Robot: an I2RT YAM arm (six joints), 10 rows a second.
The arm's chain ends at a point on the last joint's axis. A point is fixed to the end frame.
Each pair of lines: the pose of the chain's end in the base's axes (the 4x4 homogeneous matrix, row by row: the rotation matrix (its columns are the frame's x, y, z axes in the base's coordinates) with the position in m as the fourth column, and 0 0 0 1 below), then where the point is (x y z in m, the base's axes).
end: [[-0.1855, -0.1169, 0.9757, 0.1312], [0.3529, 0.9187, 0.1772, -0.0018], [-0.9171, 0.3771, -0.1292, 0.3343], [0, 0, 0, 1]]
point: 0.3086 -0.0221 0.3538
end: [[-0.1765, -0.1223, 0.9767, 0.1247], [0.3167, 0.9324, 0.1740, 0.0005], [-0.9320, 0.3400, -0.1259, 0.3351], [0, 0, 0, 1]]
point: 0.3020 -0.0186 0.3573
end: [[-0.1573, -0.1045, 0.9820, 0.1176], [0.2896, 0.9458, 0.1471, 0.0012], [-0.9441, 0.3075, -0.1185, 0.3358], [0, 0, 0, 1]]
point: 0.2941 -0.0213 0.3609
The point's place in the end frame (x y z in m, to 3 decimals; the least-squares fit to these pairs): -0.058 -0.032 0.167
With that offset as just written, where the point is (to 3 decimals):
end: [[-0.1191, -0.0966, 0.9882, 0.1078], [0.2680, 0.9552, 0.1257, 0.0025], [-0.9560, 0.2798, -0.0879, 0.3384], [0, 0, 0, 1]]
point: 0.283 -0.023 0.370
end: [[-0.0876, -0.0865, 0.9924, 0.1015], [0.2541, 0.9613, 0.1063, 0.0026], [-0.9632, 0.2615, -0.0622, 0.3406], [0, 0, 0, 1]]
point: 0.275 -0.025 0.378
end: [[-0.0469, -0.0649, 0.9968, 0.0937], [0.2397, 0.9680, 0.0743, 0.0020], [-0.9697, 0.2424, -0.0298, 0.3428], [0, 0, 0, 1]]
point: 0.265 -0.030 0.386
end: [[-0.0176, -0.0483, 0.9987, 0.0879], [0.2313, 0.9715, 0.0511, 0.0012], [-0.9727, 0.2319, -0.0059, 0.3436], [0, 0, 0, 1]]
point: 0.257 -0.035 0.392
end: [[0.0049, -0.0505, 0.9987, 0.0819], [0.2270, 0.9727, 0.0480, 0.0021], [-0.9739, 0.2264, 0.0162, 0.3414], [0, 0, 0, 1]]
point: 0.250 -0.034 0.393
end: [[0.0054, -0.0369, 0.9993, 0.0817], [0.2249, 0.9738, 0.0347, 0.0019], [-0.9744, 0.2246, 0.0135, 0.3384], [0, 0, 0, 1]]
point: 0.249 -0.037 0.390
